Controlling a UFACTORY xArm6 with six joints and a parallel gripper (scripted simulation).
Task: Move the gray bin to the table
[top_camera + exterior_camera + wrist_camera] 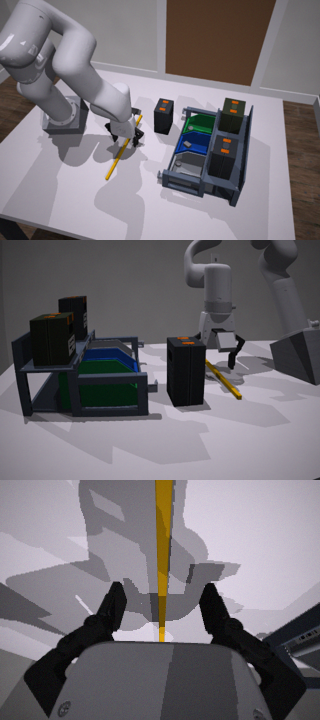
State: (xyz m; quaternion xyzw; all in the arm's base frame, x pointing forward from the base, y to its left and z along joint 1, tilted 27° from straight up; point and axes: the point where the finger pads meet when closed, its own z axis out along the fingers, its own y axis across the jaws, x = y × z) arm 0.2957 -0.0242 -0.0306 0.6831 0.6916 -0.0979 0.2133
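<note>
My hand is 20 mm above the yellow bar. The rest, counted from my hand: gray open bin: 310 mm ahead, 80 mm to the right, 20 mm above; blue bin: 310 mm ahead, 30 mm to the left, 20 mm above; dark box: 130 mm ahead, 150 mm to the left, 40 mm above.
</note>
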